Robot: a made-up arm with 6 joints.
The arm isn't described. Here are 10 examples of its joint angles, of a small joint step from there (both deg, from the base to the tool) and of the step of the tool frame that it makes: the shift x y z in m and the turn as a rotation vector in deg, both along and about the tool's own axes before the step.
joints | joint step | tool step
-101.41 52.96 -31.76 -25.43 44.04 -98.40 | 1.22 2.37 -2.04 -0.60 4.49 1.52 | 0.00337 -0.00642 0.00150 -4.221 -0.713 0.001
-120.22 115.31 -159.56 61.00 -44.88 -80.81 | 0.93 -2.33 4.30 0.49 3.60 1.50 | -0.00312 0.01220 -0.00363 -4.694 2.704 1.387
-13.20 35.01 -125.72 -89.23 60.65 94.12 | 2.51 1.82 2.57 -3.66 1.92 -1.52 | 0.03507 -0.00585 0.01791 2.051 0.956 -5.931
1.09 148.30 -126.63 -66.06 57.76 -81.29 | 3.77 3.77 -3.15 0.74 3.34 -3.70 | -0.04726 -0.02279 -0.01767 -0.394 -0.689 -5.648
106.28 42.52 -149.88 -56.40 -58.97 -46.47 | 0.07 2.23 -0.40 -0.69 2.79 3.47 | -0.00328 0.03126 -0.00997 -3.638 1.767 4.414
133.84 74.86 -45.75 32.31 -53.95 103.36 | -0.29 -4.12 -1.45 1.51 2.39 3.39 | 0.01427 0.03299 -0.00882 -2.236 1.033 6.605
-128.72 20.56 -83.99 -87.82 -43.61 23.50 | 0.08 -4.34 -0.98 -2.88 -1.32 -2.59 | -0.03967 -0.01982 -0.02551 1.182 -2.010 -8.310
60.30 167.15 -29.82 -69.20 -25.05 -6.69 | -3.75 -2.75 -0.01 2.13 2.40 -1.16 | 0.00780 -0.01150 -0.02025 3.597 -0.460 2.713
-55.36 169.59 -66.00 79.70 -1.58 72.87 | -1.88 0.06 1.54 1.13 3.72 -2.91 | -0.01361 -0.00243 0.00098 4.549 -0.064 0.084
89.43 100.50 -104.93 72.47 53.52 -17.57 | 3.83 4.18 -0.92 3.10 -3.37 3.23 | 0.00914 -0.01597 0.04699 -1.818 0.706 7.106
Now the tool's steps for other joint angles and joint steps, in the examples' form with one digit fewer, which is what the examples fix.
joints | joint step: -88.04 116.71 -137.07 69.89 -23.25 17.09 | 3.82 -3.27 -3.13 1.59 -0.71 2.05
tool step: 0.0235 0.0689 -0.0215 -4.82 1.94 8.04
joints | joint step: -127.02 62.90 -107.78 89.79 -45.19 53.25 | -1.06 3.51 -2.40 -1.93 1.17 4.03
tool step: -0.0040 -0.0234 0.0165 -0.23 1.21 1.29
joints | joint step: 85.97 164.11 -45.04 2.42 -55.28 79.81 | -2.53 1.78 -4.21 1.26 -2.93 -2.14
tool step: -0.0219 0.0109 0.0213 -4.73 -3.38 0.76
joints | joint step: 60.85 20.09 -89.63 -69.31 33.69 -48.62 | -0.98 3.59 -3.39 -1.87 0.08 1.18
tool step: -0.0144 -0.0078 0.0203 0.70 1.36 -1.22
